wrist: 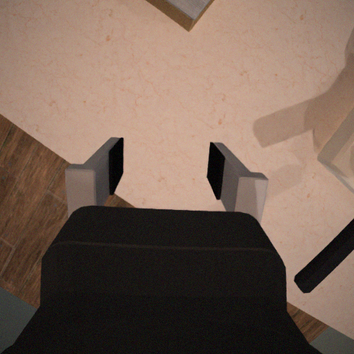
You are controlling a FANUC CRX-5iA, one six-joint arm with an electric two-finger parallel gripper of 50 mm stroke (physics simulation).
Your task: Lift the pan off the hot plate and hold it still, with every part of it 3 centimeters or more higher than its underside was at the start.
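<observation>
The pan's black handle shows at the right edge, slanting up to the right out of view. The pan's bowl does not show. Part of a pale, box-like thing, which looks like the hot plate, shows at the right edge above the handle; most of it is cut off. My gripper is open, with bare table top between its fingertips. It is to the left of the handle's free end and apart from it.
The corner of a grey-topped block with a brown side shows at the top edge. Shadows fall on the pale table top at the right. Brown wood flooring lies past the table's edge at the lower left.
</observation>
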